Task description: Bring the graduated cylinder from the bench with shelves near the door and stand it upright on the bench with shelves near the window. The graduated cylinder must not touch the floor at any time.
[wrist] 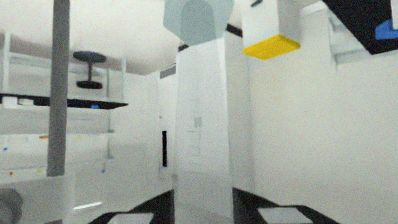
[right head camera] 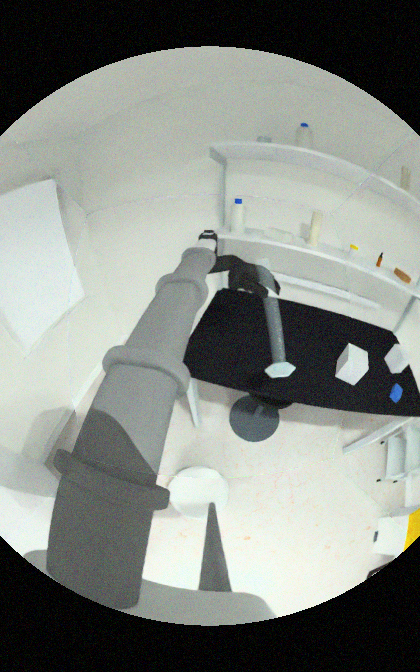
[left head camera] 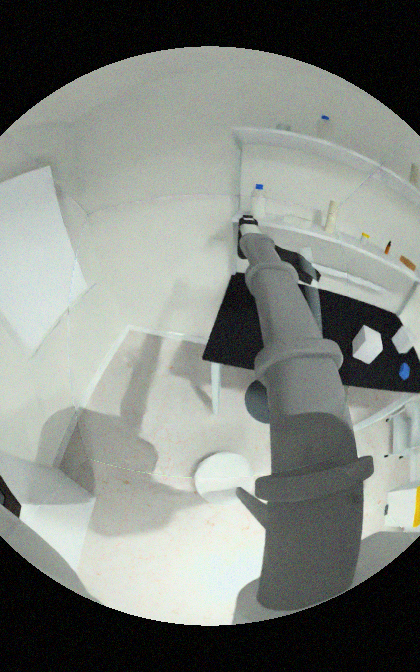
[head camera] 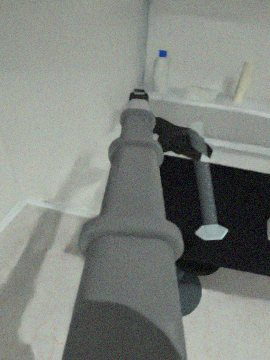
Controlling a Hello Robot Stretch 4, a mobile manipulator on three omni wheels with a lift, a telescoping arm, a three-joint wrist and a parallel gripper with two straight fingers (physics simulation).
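Places are measured from the robot's base along level axes (x right, y ahead, z up), in centimetres.
Pixels of known places: gripper, fingertip midpoint: (wrist: pixel 203 206) (head camera: pixel 206 156).
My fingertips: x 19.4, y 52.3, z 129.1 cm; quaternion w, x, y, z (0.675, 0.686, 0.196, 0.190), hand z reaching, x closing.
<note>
Ahead of a thing's pixels: the offset from my fingertips to its top centre. "spot": to the spot under its first point. Level surfaces: height alone.
The clear grey graduated cylinder (head camera: pixel 206 195) (left head camera: pixel 313 305) (right head camera: pixel 275 330) (wrist: pixel 198 22) is roughly upright, with its hexagonal base down. My gripper (head camera: pixel 199 144) (left head camera: pixel 307 270) (right head camera: pixel 262 282) (wrist: pixel 203 206) is shut on its upper part. The wrist picture is upside down, with the base at the top. In the head and right head camera views the base shows against the black top of a bench with shelves {dz -40.4 cm} (head camera: pixel 240 200) (left head camera: pixel 232 320) (right head camera: pixel 215 330), towards its front edge. The base's height above the top is hard to tell. The arm hides part of the bench in the left head camera view.
A lower shelf (left head camera: pixel 295 227) (right head camera: pixel 285 245) holds a blue-capped bottle {spot: dx -9.7, dy +49.7, dz +13.0 cm} (head camera: pixel 161 75) (right head camera: pixel 238 217) and a beige cylinder {spot: dx +27.6, dy +46.0, dz +14.5 cm} (head camera: pixel 243 82) (right head camera: pixel 315 227). White boxes (left head camera: pixel 367 345) (right head camera: pixel 352 364) stand on the bench's right. A dark stool (right head camera: pixel 254 420) is by its front edge. Another bench (wrist: pixel 115 105) shows in the wrist view.
</note>
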